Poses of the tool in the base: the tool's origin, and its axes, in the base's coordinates. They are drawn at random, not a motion.
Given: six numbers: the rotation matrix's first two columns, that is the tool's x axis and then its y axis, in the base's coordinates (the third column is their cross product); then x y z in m.
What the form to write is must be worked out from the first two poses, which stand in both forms.
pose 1, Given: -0.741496 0.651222 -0.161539 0.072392 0.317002 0.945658 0.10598 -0.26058 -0.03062
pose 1, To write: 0.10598 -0.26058 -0.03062 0.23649 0.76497 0.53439 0.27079
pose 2, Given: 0.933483 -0.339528 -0.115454 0.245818 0.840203 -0.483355 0.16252 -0.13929 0.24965
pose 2, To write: 0.16252 -0.13929 0.24965 -0.23744 0.09867 -0.15337 0.95413
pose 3, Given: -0.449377 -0.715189 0.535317 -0.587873 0.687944 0.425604 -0.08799 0.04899 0.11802
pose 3, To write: -0.08799 0.04899 0.11802 0.38479 -0.84660 -0.08923 0.35671
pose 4, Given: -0.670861 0.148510 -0.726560 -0.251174 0.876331 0.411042 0.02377 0.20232 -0.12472
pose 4, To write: 0.02377 0.20232 -0.12472 -0.02916 0.88003 0.24695 0.40462
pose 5, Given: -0.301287 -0.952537 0.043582 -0.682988 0.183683 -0.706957 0.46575 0.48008 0.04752
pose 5, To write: 0.46575 0.48008 0.04752 -0.55248 0.74008 -0.32082 0.21005
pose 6, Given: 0.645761 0.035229 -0.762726 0.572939 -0.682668 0.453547 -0.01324 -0.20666 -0.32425
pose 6, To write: -0.01324 -0.20666 -0.32425 0.83508 0.18207 -0.37943 0.35428
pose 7, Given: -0.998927 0.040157 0.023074 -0.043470 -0.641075 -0.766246 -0.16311 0.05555 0.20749
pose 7, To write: -0.16311 0.05555 0.20749 0.00196 -0.42300 0.90583 0.02308
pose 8, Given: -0.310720 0.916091 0.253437 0.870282 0.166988 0.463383 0.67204 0.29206 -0.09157
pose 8, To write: 0.67204 0.29206 -0.09157 0.58554 0.76270 0.27138 0.04220
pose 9, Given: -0.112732 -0.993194 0.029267 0.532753 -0.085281 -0.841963 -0.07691 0.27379 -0.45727
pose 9, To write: -0.07691 0.27379 -0.45727 -0.32932 0.34954 -0.65893 0.57895
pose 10, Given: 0.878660 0.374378 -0.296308 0.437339 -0.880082 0.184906 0.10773 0.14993 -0.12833
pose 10, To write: 0.10773 0.14993 -0.12833 0.96122 0.21112 -0.12689 0.12405
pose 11, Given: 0.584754 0.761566 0.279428 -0.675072 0.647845 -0.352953 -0.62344 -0.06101 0.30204
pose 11, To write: -0.62344 -0.06101 0.30204 -0.10484 -0.20625 0.40631 0.88396
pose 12, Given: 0.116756 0.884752 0.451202 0.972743 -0.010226 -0.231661 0.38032 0.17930 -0.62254
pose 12, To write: 0.38032 0.17930 -0.62254 -0.70513 -0.65857 -0.08894 0.24734
